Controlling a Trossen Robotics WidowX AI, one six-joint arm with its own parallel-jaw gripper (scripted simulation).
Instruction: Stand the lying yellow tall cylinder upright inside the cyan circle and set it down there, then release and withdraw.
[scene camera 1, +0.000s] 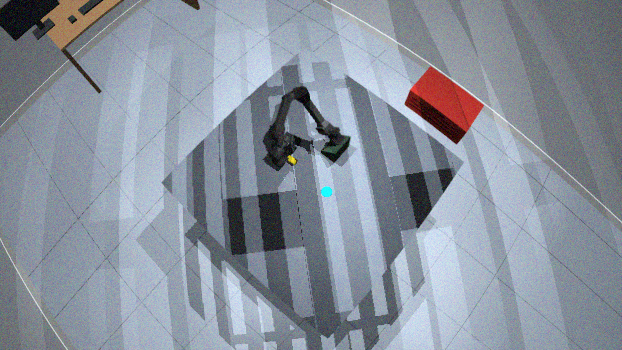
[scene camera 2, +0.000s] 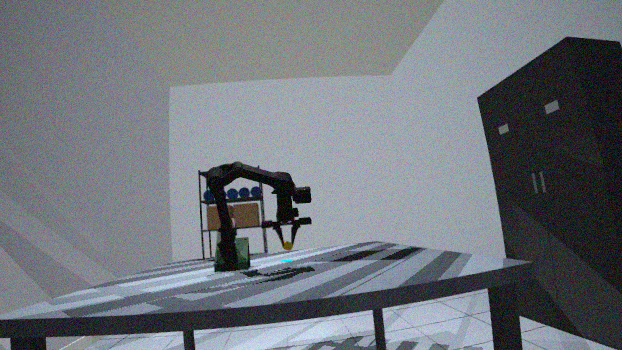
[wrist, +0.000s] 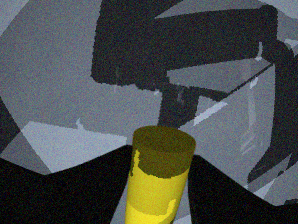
Labels:
my gripper: holds a yellow tall cylinder

